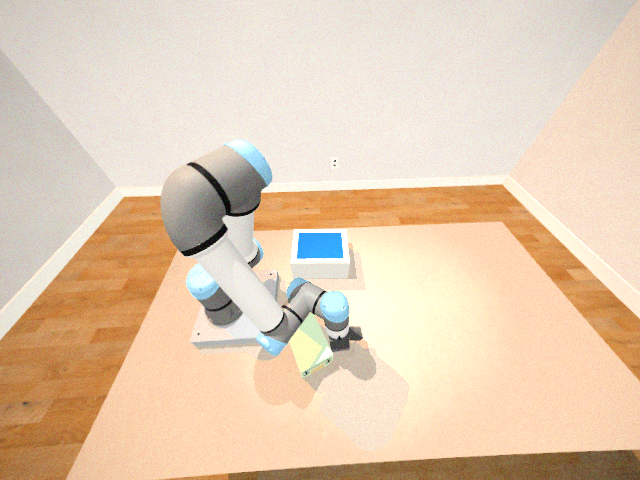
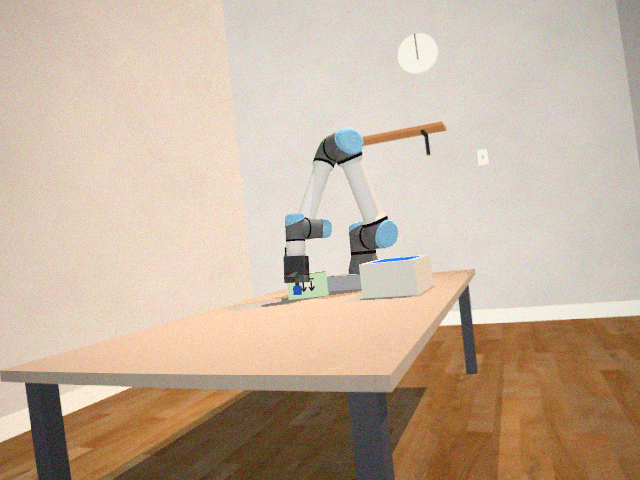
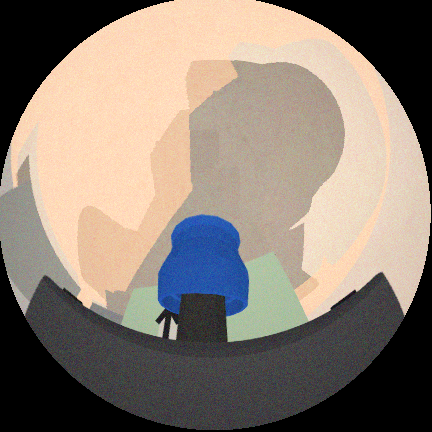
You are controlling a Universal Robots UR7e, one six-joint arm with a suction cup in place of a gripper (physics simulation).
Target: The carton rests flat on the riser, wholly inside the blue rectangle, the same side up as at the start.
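Frame: origin at the arm's base, x ahead, y left, z up, level; millimetres.
Seen in the pictures: hand at its tool point: (image 2: 297, 294) (image 3: 204, 244); arm's base at its link origin: (image 1: 226, 306).
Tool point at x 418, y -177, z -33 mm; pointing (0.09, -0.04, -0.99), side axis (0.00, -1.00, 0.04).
Observation:
Pixels of each thing's middle, then the offset from my tool point to it. Level surfaces: height alone.
- pale green carton at the middle of its body: (image 3: 214, 338) (image 1: 307, 344) (image 2: 307, 284) 114 mm back, 3 mm left, 25 mm up
- white riser at the middle of its body: (image 2: 397, 275) (image 1: 320, 253) 24 mm back, 393 mm left, 38 mm up
- blue rectangle at the middle of its body: (image 2: 395, 259) (image 1: 320, 245) 24 mm back, 393 mm left, 98 mm up
- peach table at its surface level: 22 mm down
The pale green carton (image 1: 309, 345) (image 2: 319, 284) (image 3: 271, 296) rests on the table, in front of the arm's base, with arrow marks on one side face. My blue suction cup (image 2: 297, 290) (image 3: 204, 227) points straight down. It hangs low beside that marked side face, below the carton's top edge and just over the table, not on the carton's top. Nothing hangs from it. The white riser (image 1: 320, 272) (image 2: 390, 282) with the blue rectangle (image 1: 320, 245) (image 2: 394, 259) on top stands farther back, apart from the carton and empty.
The arm's grey base plate (image 1: 223, 335) lies left of the carton, and the forearm reaches low over it. The peach table (image 1: 461, 333) (image 2: 318, 343) stretches wide to the right and front. A wooden shelf (image 2: 404, 133) hangs on the far wall.

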